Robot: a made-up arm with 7 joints. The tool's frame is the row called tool.
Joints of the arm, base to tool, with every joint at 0 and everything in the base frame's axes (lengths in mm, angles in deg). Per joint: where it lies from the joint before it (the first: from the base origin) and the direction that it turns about. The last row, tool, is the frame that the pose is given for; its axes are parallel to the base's.
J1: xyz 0 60.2 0 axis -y
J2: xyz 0 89.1 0 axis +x
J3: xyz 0 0 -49.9 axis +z
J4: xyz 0 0 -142.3 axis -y
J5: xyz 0 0 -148.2 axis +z
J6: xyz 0 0 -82 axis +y
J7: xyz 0 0 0 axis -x
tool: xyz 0 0 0
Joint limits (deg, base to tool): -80..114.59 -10..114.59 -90..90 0..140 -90..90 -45..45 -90..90
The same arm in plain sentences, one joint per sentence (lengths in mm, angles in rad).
The arm has seven revolute joints in a row. What follows holds with every joint at zero, and every direction is one of the base frame's. Joint 1 lies 60.2 mm along +y from the base frame's origin and rotates about -y, from -1.3963 to 2 rad. Joint 2 lies 89.1 mm along +y from joint 1 and rotates about +x, from -0.1745 to 2 rad. Joint 3 lies 49.9 mm along -z from joint 2 and rotates about +z, from -1.5708 to 1.5708 rad. Joint 4 lies 142.3 mm along -z from joint 3 and rotates about -y, from 0 to 2.4435 rad. Joint 5 lies 148.2 mm along -z from joint 4 and rotates about +z, from -1.5708 to 1.5708 rad. Joint 6 lies 82 mm along -z from joint 5 and rotates about +y, from -0.7854 to 0.7854 rad. Joint 7 lies at the same point as joint 6 and rotates about -x, from -1.5708 to 1.5708 rad. The tool frame, which is the frame that the pose is given for, lies at the same point as joint 7; its axes are parallel to the base frame's.
